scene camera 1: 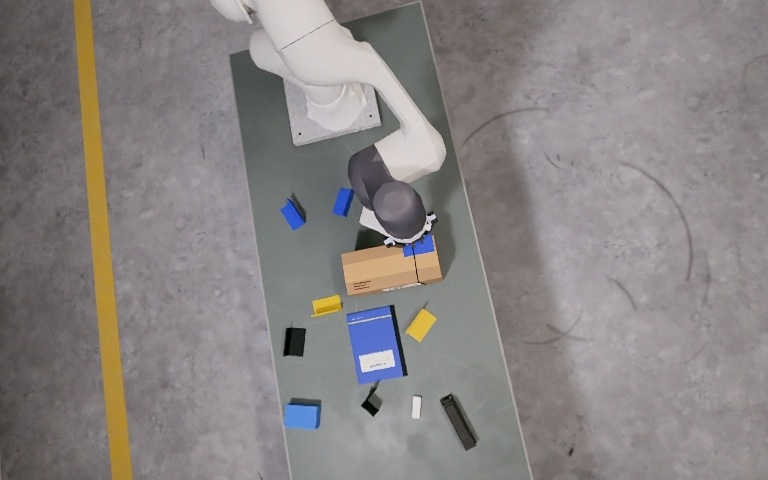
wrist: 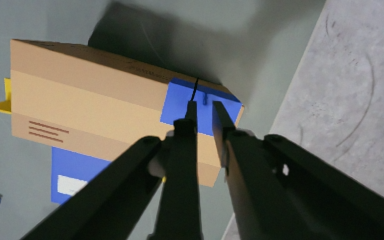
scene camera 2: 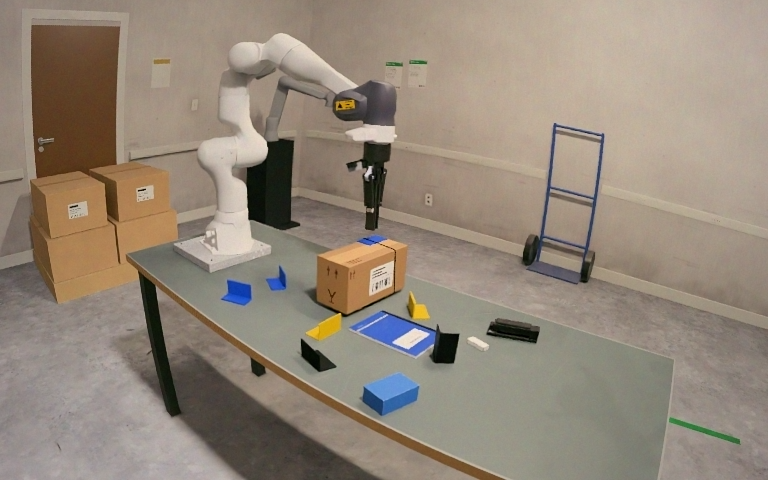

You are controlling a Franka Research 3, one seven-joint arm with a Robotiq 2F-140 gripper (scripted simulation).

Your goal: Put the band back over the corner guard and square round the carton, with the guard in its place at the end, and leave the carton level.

black tool: scene camera 1; scene camera 2; not seen in the wrist view (out of frame)
same spot on black tool: (scene camera 1: 448, 402) = (scene camera 2: 493, 322)
